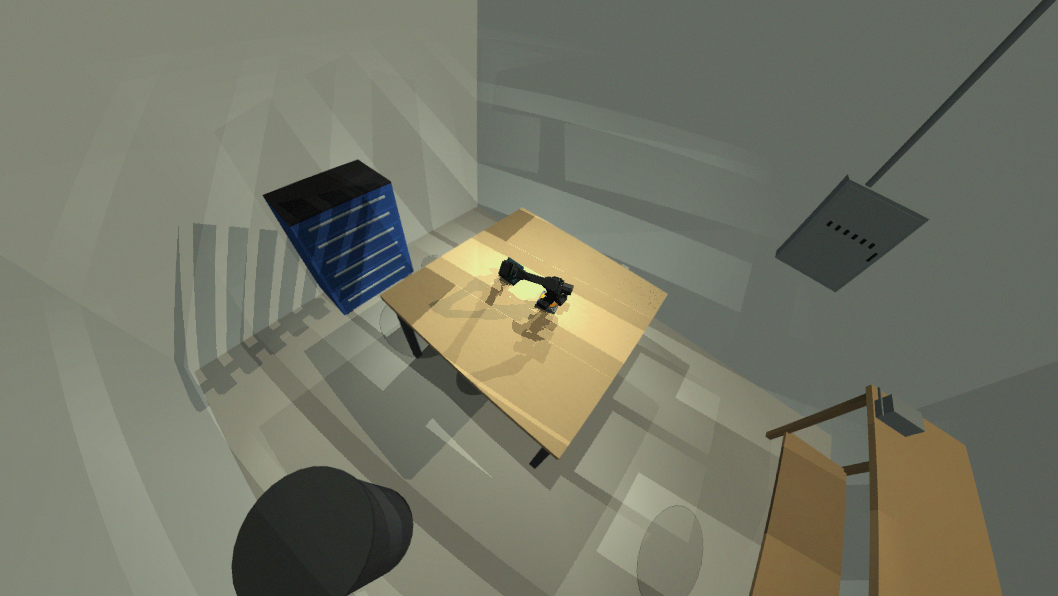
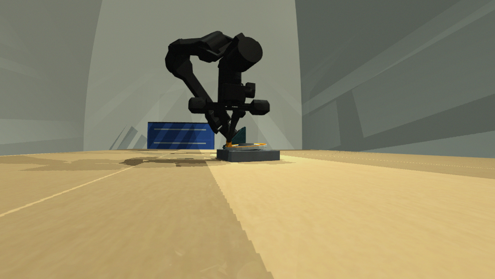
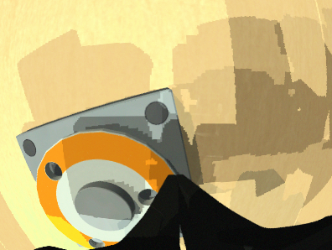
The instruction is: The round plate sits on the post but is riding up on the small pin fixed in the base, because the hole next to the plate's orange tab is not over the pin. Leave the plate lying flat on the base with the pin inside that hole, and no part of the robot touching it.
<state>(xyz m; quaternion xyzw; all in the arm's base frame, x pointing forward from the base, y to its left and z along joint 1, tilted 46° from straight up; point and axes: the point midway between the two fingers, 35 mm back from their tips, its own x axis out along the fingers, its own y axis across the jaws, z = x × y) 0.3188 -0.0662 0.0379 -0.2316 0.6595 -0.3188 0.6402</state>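
The round plate is 20 mm behind my gripper tip, 30 mm to the left of it and 10 mm below it. The rest, counted from my gripper tip: base: 20 mm behind, 50 mm to the left, 20 mm below.
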